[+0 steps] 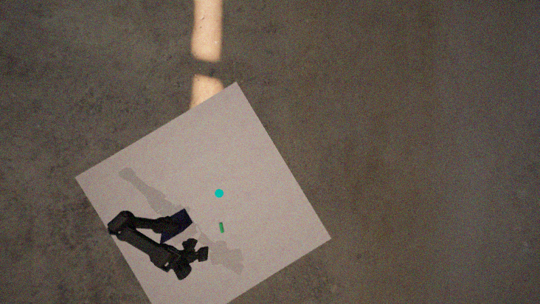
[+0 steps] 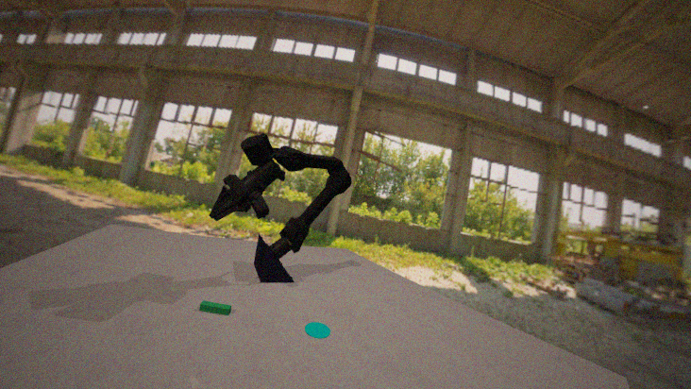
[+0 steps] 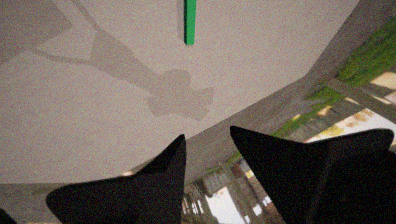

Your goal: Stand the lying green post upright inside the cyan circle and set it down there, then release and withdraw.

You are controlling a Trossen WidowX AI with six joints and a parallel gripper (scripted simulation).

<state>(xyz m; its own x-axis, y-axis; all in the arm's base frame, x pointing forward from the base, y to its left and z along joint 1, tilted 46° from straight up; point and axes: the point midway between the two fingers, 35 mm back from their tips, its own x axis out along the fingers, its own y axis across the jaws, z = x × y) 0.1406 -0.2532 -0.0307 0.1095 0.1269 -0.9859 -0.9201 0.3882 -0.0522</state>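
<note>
Now: the green post 190 mm below my gripper tip, 70 mm ahead of it and 30 mm to the left of it. From my gripper tip the other things lie so: cyan circle (240 mm to the left, 200 mm below, 180 mm ahead).
</note>
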